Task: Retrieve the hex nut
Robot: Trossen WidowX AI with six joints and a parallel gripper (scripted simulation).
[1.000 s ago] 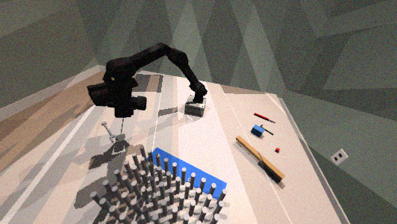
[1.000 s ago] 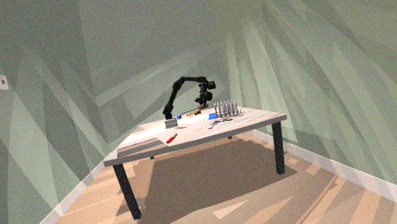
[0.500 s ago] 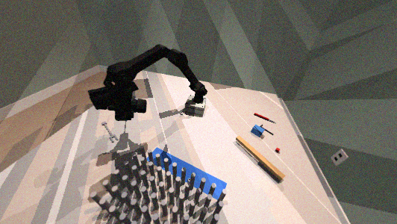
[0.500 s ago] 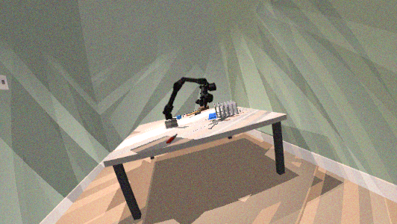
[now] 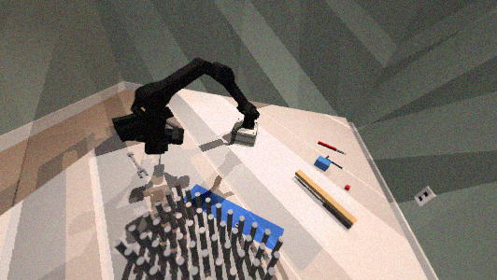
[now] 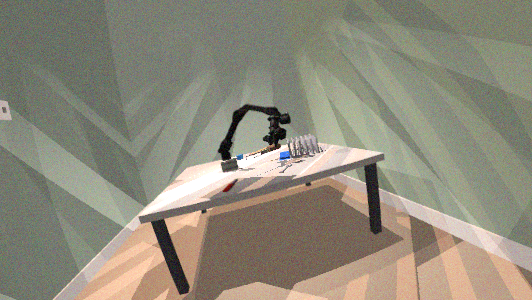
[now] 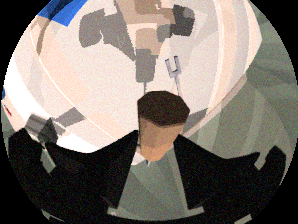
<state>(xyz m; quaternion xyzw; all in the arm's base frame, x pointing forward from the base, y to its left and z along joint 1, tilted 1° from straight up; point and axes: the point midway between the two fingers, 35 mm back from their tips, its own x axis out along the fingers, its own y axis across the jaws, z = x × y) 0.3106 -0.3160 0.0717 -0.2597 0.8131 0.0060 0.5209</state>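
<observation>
Right now the hook tool is 9 cm behind my gripper tip, 5 cm to the right of it and 1 cm below it. Also, from my gripper tip: blue taped strip: 35 cm to the left, 16 cm ahead, 13 cm below; grey wrench: 12 cm below, 10 cm to the right, 2 cm ahead; blue block: 72 cm to the left, 17 cm behind, 11 cm below.
</observation>
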